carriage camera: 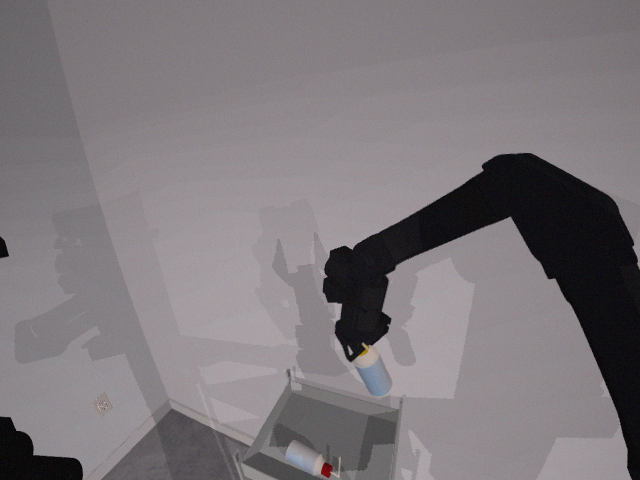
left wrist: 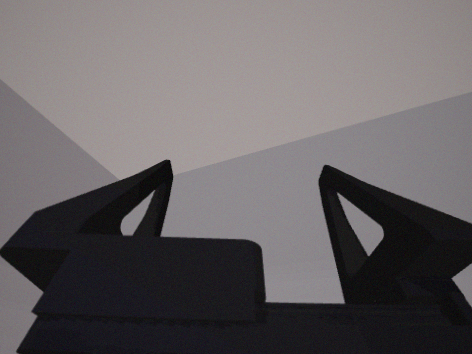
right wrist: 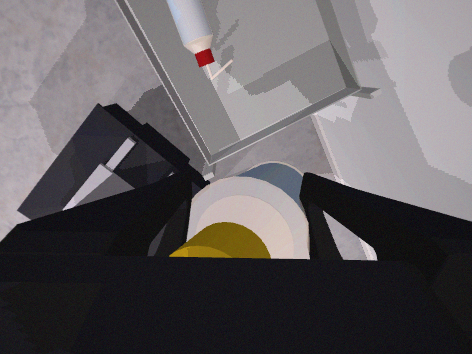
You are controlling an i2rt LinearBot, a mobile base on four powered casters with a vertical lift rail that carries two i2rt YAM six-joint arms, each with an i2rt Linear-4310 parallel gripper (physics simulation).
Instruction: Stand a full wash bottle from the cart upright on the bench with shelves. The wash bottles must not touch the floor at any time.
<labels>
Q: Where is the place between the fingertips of my right gripper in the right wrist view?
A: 246, 183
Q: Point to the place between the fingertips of my left gripper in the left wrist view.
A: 246, 170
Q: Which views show my right gripper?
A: The carriage camera view and the right wrist view only.
</labels>
